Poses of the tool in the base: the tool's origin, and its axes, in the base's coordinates. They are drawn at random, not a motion.
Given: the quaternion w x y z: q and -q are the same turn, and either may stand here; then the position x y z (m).
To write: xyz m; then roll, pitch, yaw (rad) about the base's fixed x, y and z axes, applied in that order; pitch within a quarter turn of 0, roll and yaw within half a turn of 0. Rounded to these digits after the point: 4 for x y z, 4 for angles.
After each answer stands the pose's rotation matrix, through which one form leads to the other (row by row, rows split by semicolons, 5 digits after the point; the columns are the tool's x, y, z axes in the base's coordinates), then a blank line. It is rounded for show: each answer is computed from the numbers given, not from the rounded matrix.
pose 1, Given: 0.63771 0.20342 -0.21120 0.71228 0.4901 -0.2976 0.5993
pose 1, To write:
0.4901 -0.2976 0.5993 -0.0500 -0.5934 1.6964
-0.10389 -0.99438 0.02042; 0.82253 -0.09744 -0.56031; 0.55915 -0.04142 0.82803

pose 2, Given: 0.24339 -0.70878 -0.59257 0.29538 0.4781 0.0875 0.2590
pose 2, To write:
0.4781 0.0875 0.2590 -2.3647 0.1306 1.4462
0.12322 0.69622 -0.70717; 0.98379 -0.17924 -0.00505; -0.13027 -0.69509 -0.70702

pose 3, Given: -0.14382 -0.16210 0.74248 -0.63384 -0.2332 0.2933 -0.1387
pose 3, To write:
-0.2332 0.2933 -0.1387 -1.7425 -0.4324 -3.0772
-0.90608 -0.42303 -0.00808; -0.05839 0.14393 -0.98786; 0.41906 -0.89461 -0.15512

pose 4, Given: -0.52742 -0.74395 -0.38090 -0.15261 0.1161 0.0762 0.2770
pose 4, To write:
0.1161 0.0762 0.2770 1.9859 0.1756 0.8317
0.66325 0.40576 0.62885; 0.72771 -0.15349 -0.66848; -0.17472 0.90100 -0.39708

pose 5, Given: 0.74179 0.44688 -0.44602 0.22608 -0.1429 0.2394 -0.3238
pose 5, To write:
-0.1429 0.2394 -0.3238 1.1567 -1.0427 -0.1258
0.49991 -0.73404 -0.45965; -0.06323 0.49837 -0.86465; 0.86377 0.46131 0.20273

